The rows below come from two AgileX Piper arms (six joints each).
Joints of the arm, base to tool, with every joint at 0 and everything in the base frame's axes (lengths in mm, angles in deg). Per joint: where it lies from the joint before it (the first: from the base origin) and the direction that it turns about. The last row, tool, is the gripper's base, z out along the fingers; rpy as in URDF.
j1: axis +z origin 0 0 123
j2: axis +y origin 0 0 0
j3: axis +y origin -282.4 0 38.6
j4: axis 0.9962 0 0.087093 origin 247.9 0 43.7
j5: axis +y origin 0 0 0
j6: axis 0.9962 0 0.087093 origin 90.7 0 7.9
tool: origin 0 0 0 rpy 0 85 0
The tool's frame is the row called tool.
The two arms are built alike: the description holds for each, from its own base.
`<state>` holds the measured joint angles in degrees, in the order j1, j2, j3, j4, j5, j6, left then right.
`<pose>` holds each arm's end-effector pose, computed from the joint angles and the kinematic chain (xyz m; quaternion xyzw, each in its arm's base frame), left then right.
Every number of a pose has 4 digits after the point. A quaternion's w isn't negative.
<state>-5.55 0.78 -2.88 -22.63 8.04 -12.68 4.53 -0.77 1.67 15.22 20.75 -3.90</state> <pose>0.0545 -0.0102 0.2176 -0.1625 0.6903 -0.2628 0.6543 0.0520 0.0126 0.1726 0.0127 0.7981 0.1148 0.5914</pose>
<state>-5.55 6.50 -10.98 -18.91 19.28 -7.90 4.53 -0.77 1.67 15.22 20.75 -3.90</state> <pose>0.0557 -0.0152 0.2423 -0.0991 0.7527 -0.2148 0.6144 0.0520 0.0126 0.1726 0.0127 0.7981 0.1148 0.5914</pose>
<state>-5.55 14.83 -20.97 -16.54 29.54 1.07 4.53 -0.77 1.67 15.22 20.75 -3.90</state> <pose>0.0632 -0.0190 0.2756 -0.0136 0.8048 -0.1532 0.5733 0.0520 0.0126 0.1726 0.0127 0.7981 0.1148 0.5914</pose>
